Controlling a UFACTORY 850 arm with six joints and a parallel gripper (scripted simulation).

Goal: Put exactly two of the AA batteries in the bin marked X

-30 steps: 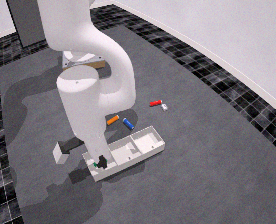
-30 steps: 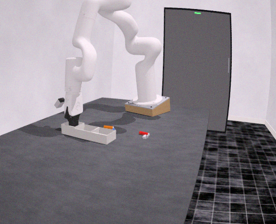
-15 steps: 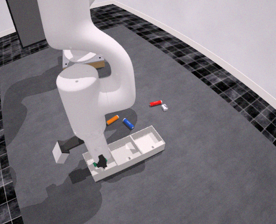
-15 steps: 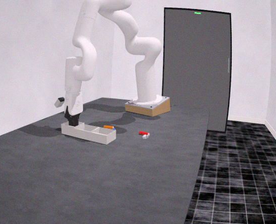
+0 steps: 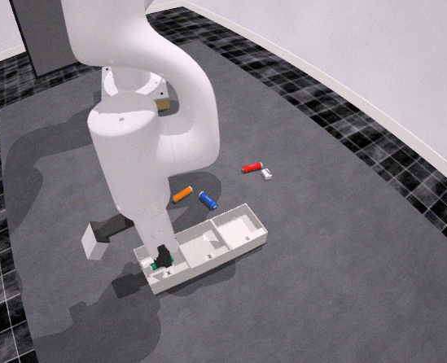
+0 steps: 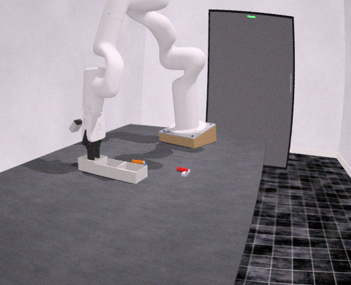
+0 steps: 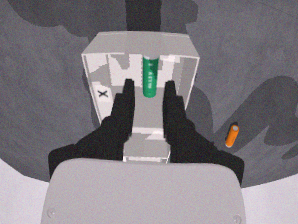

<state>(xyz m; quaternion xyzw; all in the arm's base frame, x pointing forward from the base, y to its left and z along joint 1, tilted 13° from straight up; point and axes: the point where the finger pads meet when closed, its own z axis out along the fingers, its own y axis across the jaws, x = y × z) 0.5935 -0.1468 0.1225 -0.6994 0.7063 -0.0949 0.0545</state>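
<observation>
The green AA battery is 40 mm below my hand. From my hand the other things lie so: blue battery: 160 mm to the left, 100 mm behind, 50 mm below; then orange AA battery: 140 mm behind, 120 mm to the left, 50 mm below; then white three-compartment tray: 80 mm to the left, 40 mm below, 10 mm ahead.
</observation>
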